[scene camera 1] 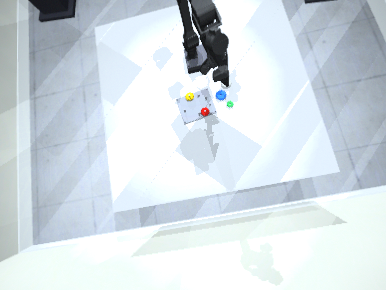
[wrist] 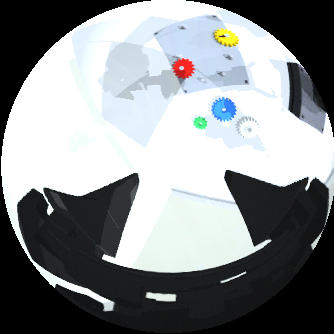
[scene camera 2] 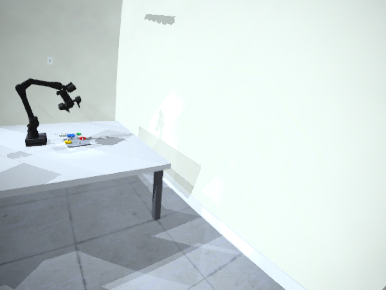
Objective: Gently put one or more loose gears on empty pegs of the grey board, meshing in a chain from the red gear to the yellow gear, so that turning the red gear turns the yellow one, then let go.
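Observation:
The grey board lies on the table with several bare pegs. The red gear and the yellow gear sit on it, apart. Beside the board lie a loose blue gear, a smaller green gear and a white gear, which is partly hidden by the arm in scene camera 1. My gripper is open and empty, high above the table in scene camera 2.
The arm's base stands on the white table close to the board. The arm reaches over the table beside the board. A pale wall rises beyond the table's edge.

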